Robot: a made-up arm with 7 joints.
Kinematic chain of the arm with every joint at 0, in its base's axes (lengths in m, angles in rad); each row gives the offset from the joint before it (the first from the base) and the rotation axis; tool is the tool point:
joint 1: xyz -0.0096 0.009 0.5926 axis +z
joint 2: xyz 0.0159 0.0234 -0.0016 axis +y
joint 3: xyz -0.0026 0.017 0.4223 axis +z
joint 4: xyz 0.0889 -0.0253 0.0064 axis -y
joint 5: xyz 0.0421 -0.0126 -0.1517 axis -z
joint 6: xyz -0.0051 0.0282 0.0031 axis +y
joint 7: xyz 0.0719 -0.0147 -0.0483 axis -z
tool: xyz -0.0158 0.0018 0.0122
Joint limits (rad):
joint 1: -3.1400..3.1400
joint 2: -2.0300..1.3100
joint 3: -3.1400..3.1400
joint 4: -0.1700..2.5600
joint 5: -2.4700..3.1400
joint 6: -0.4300..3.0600
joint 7: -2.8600..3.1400
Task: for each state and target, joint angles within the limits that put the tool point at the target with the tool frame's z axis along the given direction. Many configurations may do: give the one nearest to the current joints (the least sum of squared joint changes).
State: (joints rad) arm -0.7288 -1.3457 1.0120 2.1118 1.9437 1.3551 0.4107
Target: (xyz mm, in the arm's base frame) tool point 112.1 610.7 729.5 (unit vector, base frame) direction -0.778 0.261 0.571
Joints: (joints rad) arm -1.4308 -1.5537 0.8197 2.3045 1.1757 1.7113 0.5259
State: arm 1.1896 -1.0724 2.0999 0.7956 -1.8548 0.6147 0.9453
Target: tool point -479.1 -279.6 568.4 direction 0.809 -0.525 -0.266
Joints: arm 1.1650 -1.3069 2.1228 1.5696 -1.4555 0.8603 0.9570
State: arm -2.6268 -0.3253 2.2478 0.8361 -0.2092 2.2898 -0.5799
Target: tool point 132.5 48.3 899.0 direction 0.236 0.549 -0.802
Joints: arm -1.9359 0.0219 2.9666 0.4313 -0.4004 2.9433 -0.5505
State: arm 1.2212 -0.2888 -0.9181 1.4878 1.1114 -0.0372 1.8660
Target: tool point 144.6 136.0 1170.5 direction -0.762 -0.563 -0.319
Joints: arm 0.8854 -0.1085 -0.1662 1.5891 0.3528 -0.2147 1.7715
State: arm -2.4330 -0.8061 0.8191 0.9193 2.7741 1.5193 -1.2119
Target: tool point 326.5 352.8 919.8 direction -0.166 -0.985 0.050
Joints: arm -1.7359 -1.2524 0.9574 1.3865 2.8174 1.9533 -1.2028
